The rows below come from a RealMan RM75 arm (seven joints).
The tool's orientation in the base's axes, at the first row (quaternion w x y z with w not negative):
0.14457, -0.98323, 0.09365, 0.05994
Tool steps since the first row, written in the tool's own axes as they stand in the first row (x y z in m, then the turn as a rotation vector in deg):
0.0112, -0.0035, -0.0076, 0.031, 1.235, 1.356
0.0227, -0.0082, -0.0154, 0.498, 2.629, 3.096
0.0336, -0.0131, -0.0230, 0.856, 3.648, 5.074
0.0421, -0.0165, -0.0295, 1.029, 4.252, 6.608
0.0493, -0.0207, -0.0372, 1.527, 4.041, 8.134
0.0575, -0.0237, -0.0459, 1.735, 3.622, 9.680
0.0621, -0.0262, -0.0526, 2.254, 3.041, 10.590
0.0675, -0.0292, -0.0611, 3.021, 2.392, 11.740
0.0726, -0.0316, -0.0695, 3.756, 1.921, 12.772
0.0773, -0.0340, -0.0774, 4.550, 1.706, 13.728
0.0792, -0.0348, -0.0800, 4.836, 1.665, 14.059
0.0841, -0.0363, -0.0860, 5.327, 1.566, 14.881
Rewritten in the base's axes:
0.0123, -0.0008, 0.0066, -0.342, -0.766, -1.631
0.0252, -0.0006, 0.0136, -0.325, -1.641, -3.734
0.0375, -0.0001, 0.0206, -0.361, -2.075, -5.946
0.0471, -0.0002, 0.0265, -0.453, -2.219, -7.595
0.0556, 0.0003, 0.0339, -0.063, -1.652, -9.060
0.0650, -0.0009, 0.0418, 0.083, -0.836, -10.446
0.0706, -0.0013, 0.0482, 0.624, -0.107, -11.228
0.0773, -0.0018, 0.0563, 1.398, 0.715, -12.256
0.0835, -0.0029, 0.0642, 2.116, 1.341, -13.215
0.0893, -0.0038, 0.0717, 2.847, 1.693, -14.181
0.0915, -0.0041, 0.0741, 3.105, 1.782, -14.526
0.0971, -0.0053, 0.0795, 3.529, 2.036, -15.352

